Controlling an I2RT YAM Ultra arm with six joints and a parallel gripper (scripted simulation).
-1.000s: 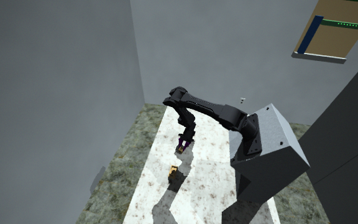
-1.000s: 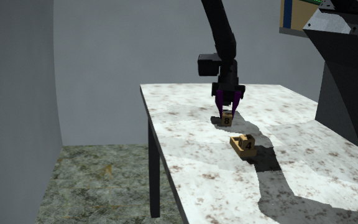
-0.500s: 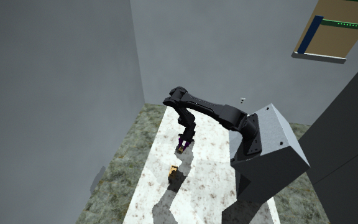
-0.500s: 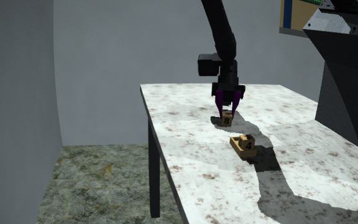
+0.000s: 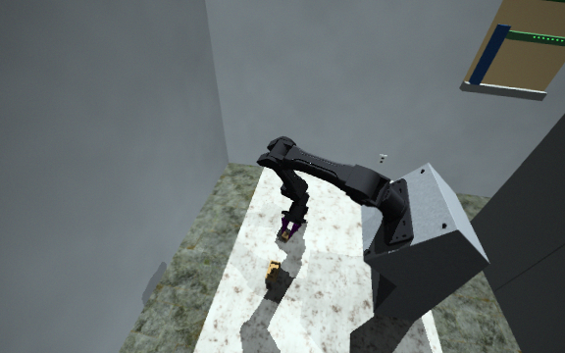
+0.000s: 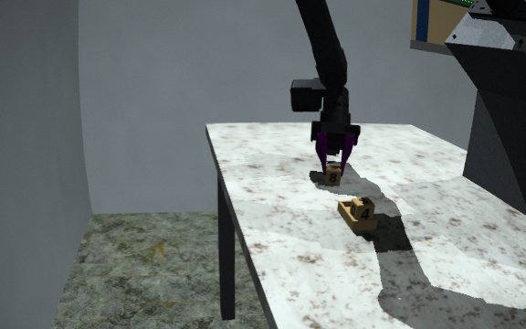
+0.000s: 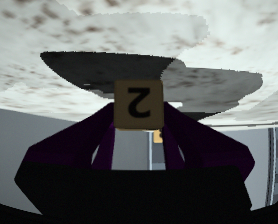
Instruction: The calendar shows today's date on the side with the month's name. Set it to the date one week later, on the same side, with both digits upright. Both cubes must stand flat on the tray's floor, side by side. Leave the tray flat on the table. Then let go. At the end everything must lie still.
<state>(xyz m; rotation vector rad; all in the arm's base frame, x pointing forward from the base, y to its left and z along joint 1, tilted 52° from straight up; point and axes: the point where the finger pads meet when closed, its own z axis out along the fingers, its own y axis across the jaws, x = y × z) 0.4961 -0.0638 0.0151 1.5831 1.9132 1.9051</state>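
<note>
Now: hand 10 mm above the wooden digit cube.
</note>
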